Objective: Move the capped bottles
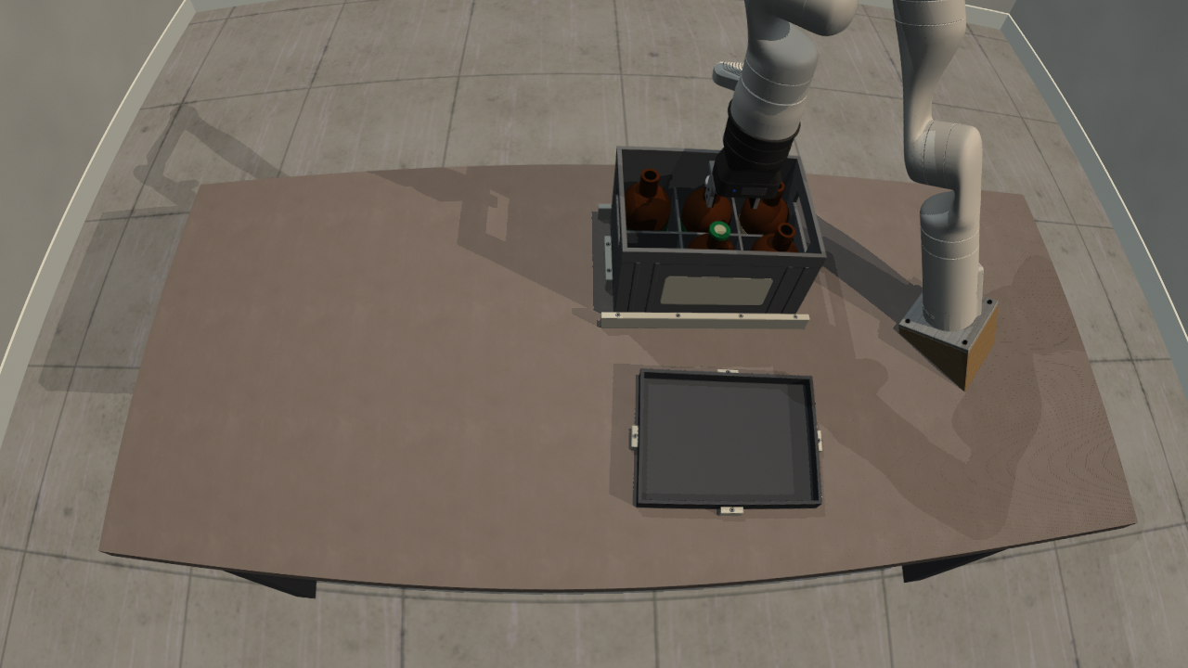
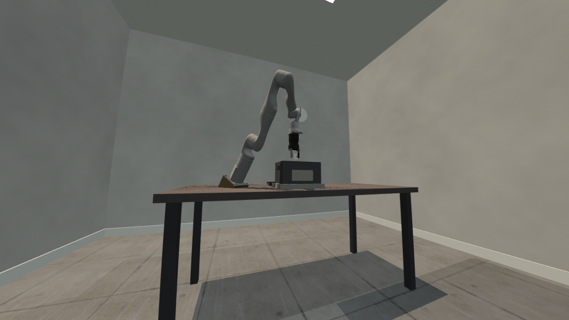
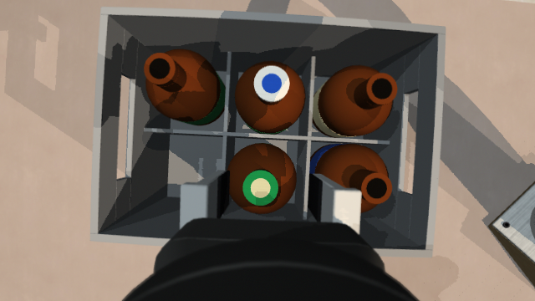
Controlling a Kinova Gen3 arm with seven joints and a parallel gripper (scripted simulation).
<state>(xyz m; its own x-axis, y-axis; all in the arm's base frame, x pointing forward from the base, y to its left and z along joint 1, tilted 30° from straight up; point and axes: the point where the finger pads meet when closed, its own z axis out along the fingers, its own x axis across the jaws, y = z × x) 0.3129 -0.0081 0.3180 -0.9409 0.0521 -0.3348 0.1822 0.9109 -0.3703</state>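
Right now the crate is 150 mm below my hand, 40 mm to the right of it and 10 mm behind it. Also, from my hand: dark tray (240 mm to the left, 220 mm below, 40 mm ahead).
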